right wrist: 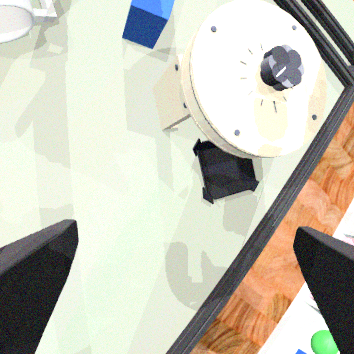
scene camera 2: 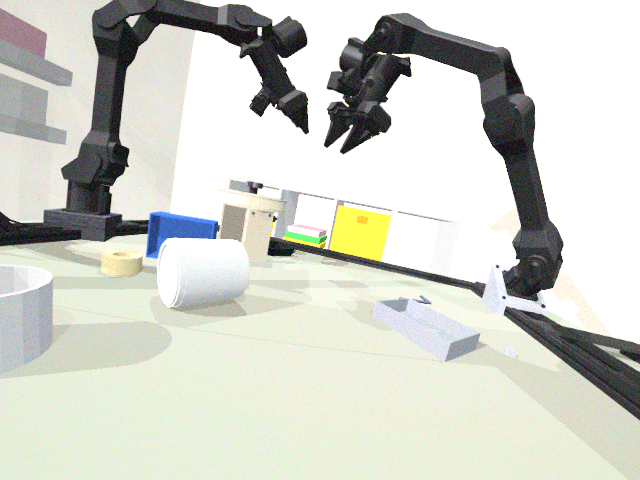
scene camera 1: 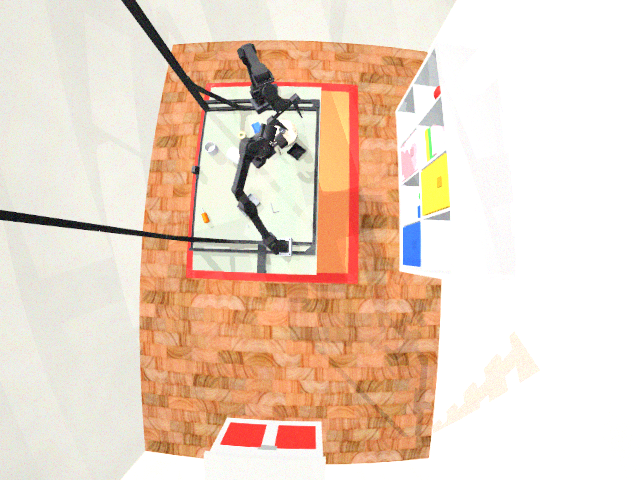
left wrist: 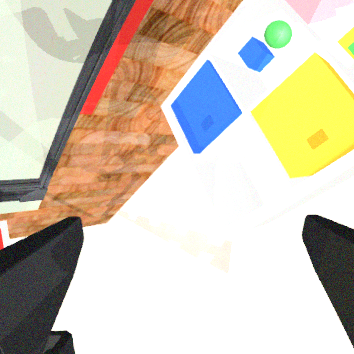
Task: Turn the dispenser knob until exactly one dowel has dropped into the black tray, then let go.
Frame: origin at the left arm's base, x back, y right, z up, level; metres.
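Seen in the pictures: left gripper, fingertip midpoint: [scene camera 2: 302,130] [scene camera 1: 295,124] [left wrist: 193,226]; right gripper, fingertip midpoint: [right wrist: 188,234] [scene camera 2: 332,149]; left arm's base, link origin: [scene camera 2: 87,212] [scene camera 1: 259,100]; right arm's base, link origin: [scene camera 2: 519,285] [scene camera 1: 285,246].
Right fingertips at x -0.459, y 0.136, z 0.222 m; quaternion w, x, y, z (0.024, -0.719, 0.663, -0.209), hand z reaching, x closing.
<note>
Offsets run from my right fingertips to a thing's middle. "spot": to the spot under its first point.
The dispenser @(dx +0.130, dy -0.120, dz -0.138 m) [scene camera 2: 253,232] [right wrist: 220,75] is a cream drum with a round top, standing at the back in scene camera 2. Its dark lobed knob @(dx +0.130, dy -0.120, dz -0.122 m) [scene camera 2: 254,186] [right wrist: 282,68] has a white pointer line and is untouched. The black tray @(dx +0.045, dy -0.147, dz -0.256 m) [scene camera 1: 296,150] [scene camera 2: 281,248] [right wrist: 227,172] lies at the dispenser's foot; I see no dowel in it. My right gripper [scene camera 2: 333,148] [right wrist: 188,234] is open and empty, high above the table, to the right of the dispenser in scene camera 2. My left gripper [scene camera 2: 307,132] [left wrist: 193,226] is open and empty, high up beside the right one.
A blue bin @(dx +0.260, dy -0.018, dz -0.228 m) [scene camera 2: 183,235] [right wrist: 147,22] stands beside the dispenser. A white mug @(dx +0.219, dy +0.161, dz -0.234 m) [scene camera 2: 206,271] lies on its side near a tape roll @(dx +0.332, dy +0.077, dz -0.256 m) [scene camera 2: 121,264]. A grey open box @(dx -0.073, dy +0.268, dz -0.256 m) [scene camera 2: 426,330], a round grey container @(spot: dx +0.331, dy +0.295, dz -0.235 m) [scene camera 2: 25,320] and an orange-handled tool @(dx +0.026, dy +0.525, dz -0.253 m) [scene camera 1: 205,217] are farther off. Dark frame rails [right wrist: 260,225] edge the table.
</note>
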